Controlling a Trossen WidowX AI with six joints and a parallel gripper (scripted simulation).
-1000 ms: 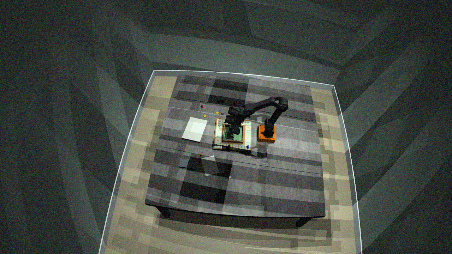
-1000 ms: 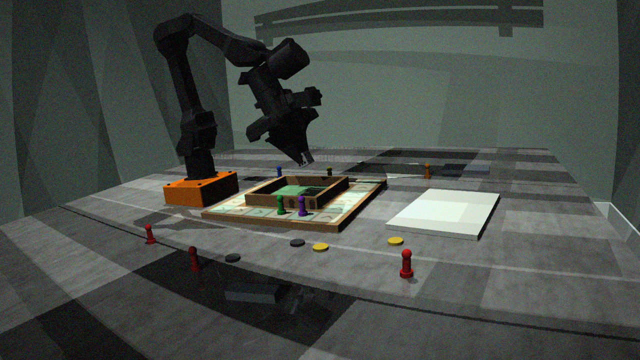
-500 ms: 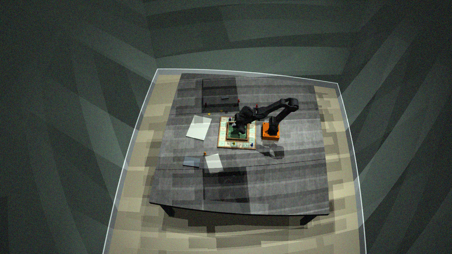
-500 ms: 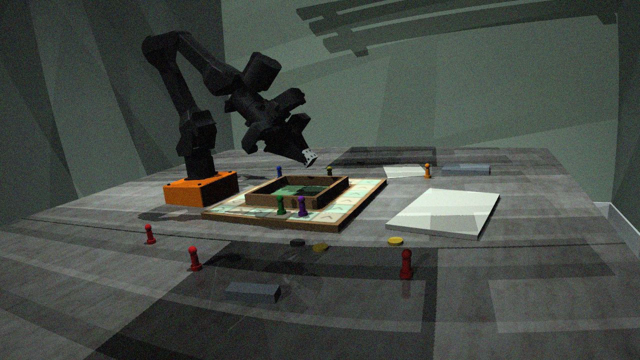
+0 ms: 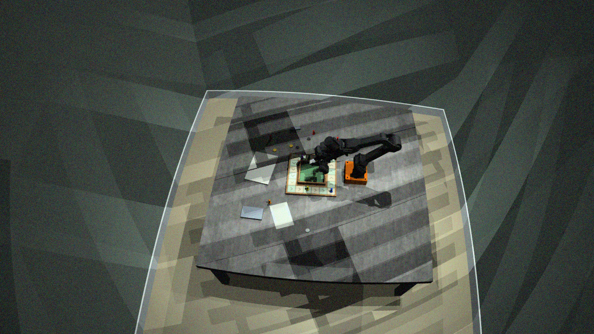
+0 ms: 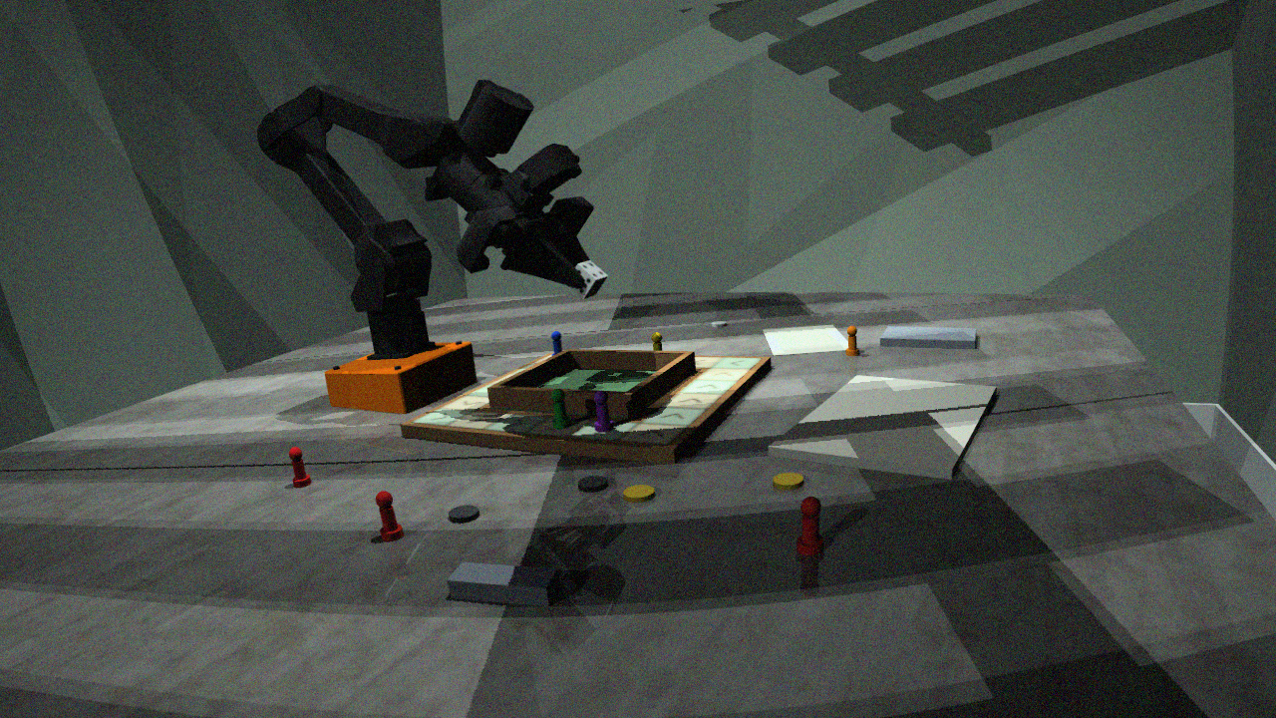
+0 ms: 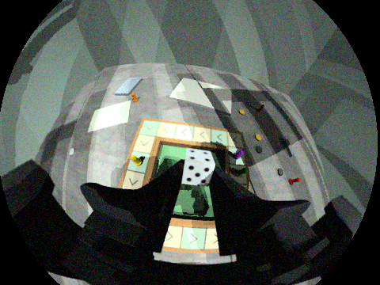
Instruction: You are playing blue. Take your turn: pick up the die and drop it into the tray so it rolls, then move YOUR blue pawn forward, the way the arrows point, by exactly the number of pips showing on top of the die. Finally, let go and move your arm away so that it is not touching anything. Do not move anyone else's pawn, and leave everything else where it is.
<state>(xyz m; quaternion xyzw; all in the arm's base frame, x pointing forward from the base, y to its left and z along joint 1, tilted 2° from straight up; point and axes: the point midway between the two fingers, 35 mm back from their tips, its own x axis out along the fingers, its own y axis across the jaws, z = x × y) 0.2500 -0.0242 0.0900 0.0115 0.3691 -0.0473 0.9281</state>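
My gripper tip is now right at the white die. From my gripper tip the other things lie so: green tray (11 cm below); then green pawn (11 cm to the right, 9 cm below, 1 cm ahead); then yellow pawn (11 cm to the left, 9 cm below, 3 cm ahead).
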